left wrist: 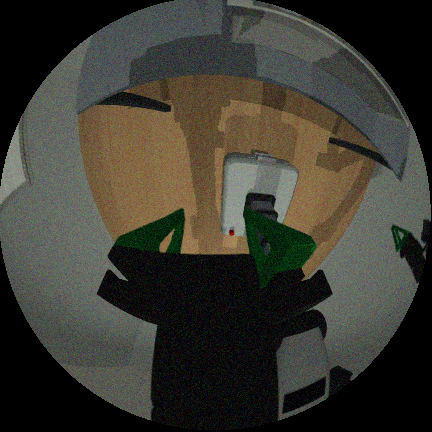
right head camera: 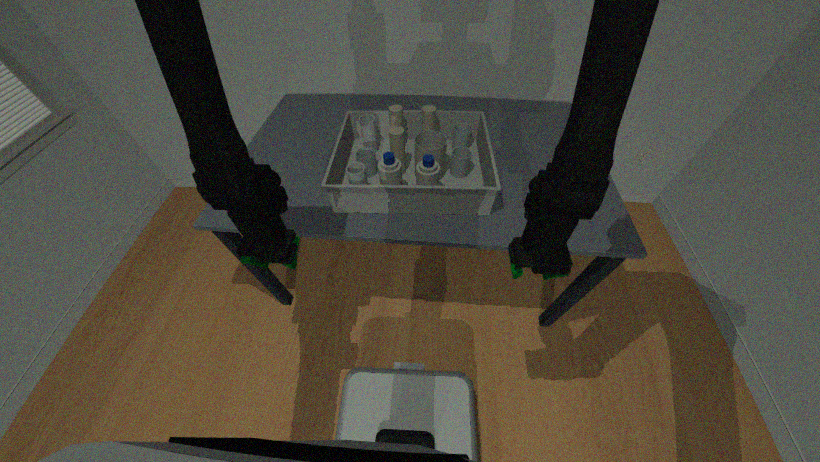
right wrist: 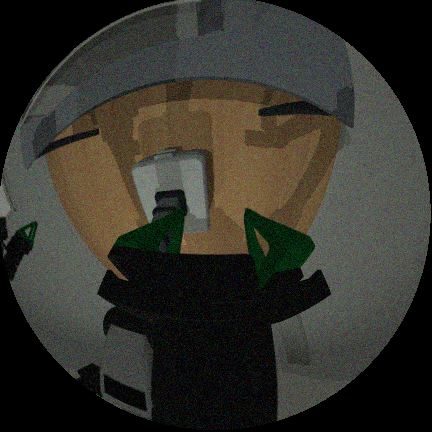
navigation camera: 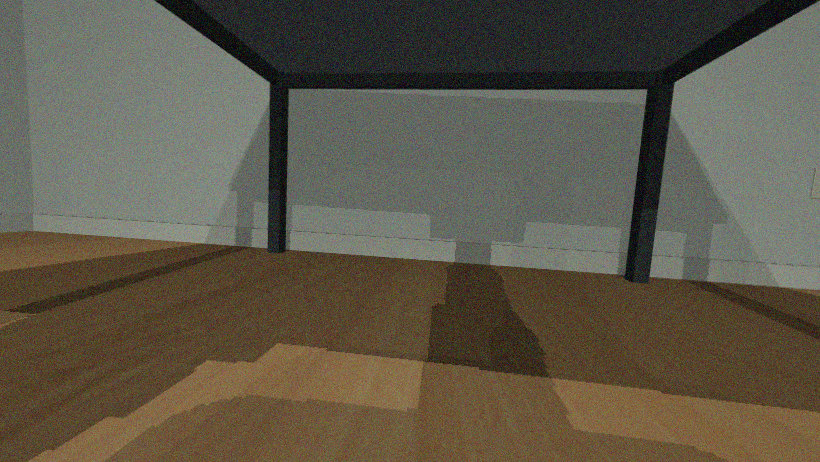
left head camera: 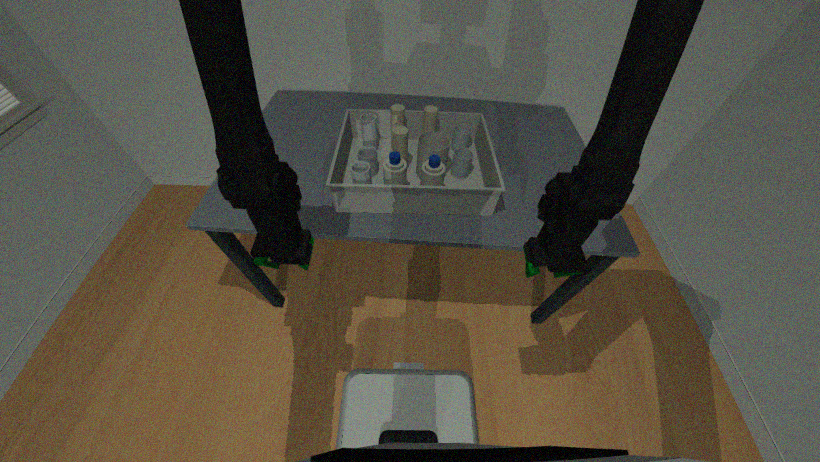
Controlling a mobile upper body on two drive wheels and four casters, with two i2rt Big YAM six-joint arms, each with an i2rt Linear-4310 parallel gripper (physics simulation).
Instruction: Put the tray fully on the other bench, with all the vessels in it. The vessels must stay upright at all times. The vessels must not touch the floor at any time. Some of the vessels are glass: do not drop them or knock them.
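A pale tray stands on a grey bench. Upright in it are two blue-capped bottles at the front, three tan-topped cylinders, a wide beaker and several clear glass vessels. My left gripper is open and empty near the bench's front edge, left of the tray and apart from it. My right gripper is open and empty near that edge, right of the tray and apart from it. Another bench does not show.
My pale base stands on the wooden floor in front of the bench. Two dark bench legs show in the navigation view, with a wall behind them. Walls also stand at both sides.
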